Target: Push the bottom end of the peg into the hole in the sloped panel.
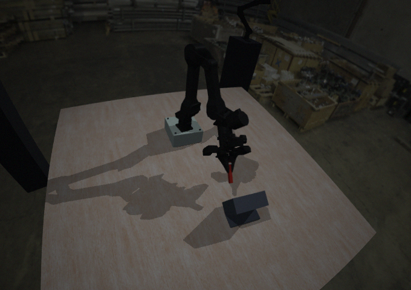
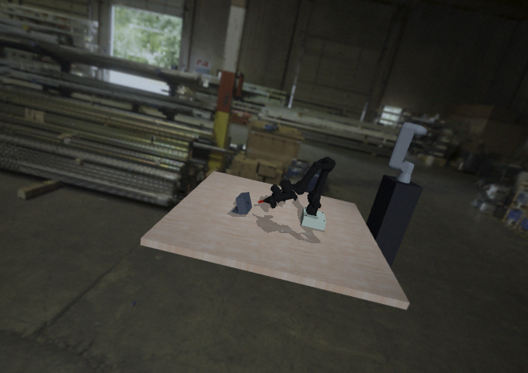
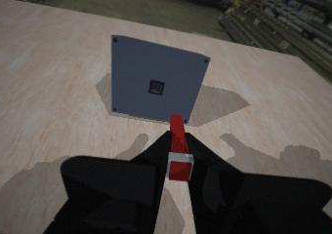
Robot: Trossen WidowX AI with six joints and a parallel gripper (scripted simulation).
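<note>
Right now my gripper tip is 12 cm short of the sloped panel, 4 cm above it and 1 cm to the left of it. Round my gripper tip: red square peg (1 cm to the left, 1 cm behind, 1 cm above).
</note>
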